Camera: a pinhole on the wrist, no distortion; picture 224 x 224 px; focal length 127.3 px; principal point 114.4 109.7 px. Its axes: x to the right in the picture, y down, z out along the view. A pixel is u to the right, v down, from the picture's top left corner.
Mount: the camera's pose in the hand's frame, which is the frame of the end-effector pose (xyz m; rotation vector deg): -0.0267 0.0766 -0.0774 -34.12 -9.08 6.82
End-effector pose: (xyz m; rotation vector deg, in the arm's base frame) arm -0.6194 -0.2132 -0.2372 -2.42 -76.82 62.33
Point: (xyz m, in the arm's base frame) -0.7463 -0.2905 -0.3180
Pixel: 85.2 35.2
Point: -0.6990 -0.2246 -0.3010
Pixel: 113.3 28.7
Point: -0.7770 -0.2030 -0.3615
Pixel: 113.4 104.6
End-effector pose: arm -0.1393 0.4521 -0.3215 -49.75 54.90 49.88
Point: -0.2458 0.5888 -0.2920
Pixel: 132.8 77.1
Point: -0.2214 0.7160 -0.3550
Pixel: 178.9 73.6
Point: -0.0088 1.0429 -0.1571
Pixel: 142.8 18.9
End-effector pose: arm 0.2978 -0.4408 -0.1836 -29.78 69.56 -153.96
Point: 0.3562 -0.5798 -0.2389
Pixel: 132.9 74.6
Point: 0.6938 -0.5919 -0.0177
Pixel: outside the picture
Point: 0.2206 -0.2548 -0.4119
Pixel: behind the camera
